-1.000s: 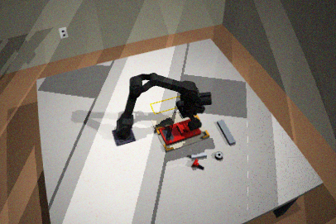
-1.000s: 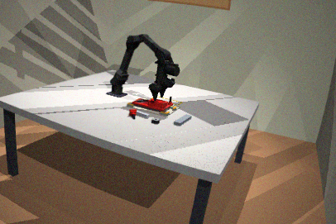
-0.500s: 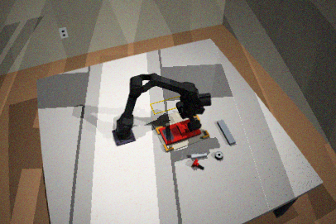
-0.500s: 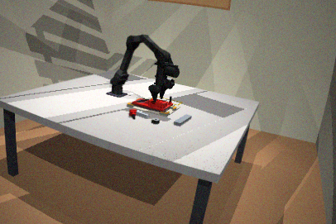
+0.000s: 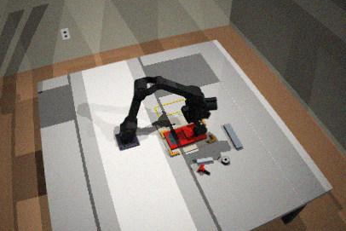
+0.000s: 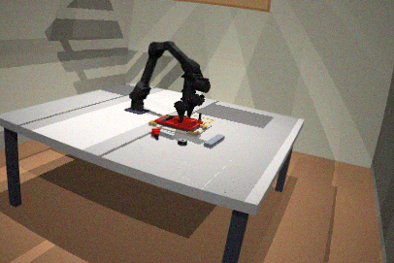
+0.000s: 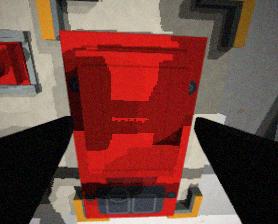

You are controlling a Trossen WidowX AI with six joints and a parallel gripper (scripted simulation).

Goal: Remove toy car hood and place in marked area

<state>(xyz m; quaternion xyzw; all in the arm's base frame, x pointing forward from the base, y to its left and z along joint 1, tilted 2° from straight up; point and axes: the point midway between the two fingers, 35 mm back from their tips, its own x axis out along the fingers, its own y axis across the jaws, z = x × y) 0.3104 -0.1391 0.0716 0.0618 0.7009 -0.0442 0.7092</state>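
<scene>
My gripper tip is now right at the hood. Round my gripper tip: grey bar (180 mm ahead, 120 mm to the right, 40 mm below); then black wheel (220 mm to the right, 50 mm ahead, 40 mm below).
</scene>
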